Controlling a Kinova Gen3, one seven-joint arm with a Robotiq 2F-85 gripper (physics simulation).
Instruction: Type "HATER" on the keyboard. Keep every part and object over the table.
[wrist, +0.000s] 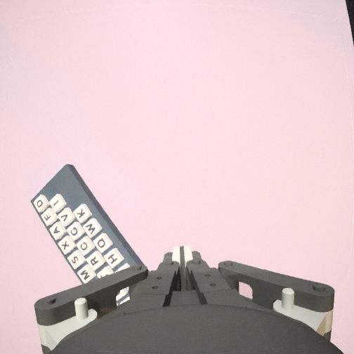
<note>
In view: the gripper (181, 257) and a dark blue-grey keyboard (91, 244).
</note>
